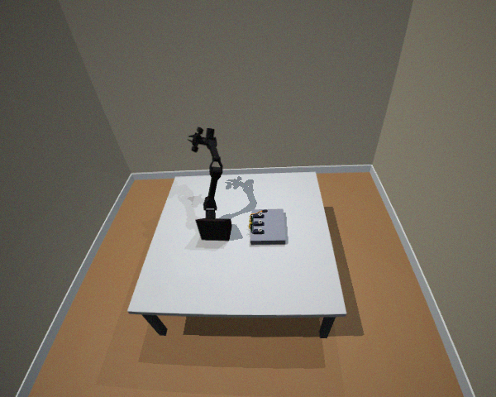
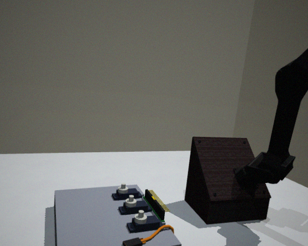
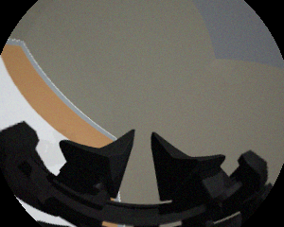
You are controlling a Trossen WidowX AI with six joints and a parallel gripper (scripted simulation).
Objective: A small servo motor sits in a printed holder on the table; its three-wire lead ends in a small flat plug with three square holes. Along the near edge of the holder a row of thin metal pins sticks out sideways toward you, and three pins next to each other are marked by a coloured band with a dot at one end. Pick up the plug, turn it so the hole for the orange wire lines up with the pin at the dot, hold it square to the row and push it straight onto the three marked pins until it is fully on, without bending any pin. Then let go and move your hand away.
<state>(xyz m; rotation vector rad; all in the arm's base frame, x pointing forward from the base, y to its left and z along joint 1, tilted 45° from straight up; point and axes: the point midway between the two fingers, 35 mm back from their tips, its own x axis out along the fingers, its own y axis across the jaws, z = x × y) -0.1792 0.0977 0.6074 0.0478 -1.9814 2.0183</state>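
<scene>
Now: the yellow band 510 mm to the right of my gripper tip, 490 mm ahead of it and 410 mm below it. Round my gripper tip: grey printed holder (650 mm ahead, 500 mm to the right, 460 mm below).
</scene>
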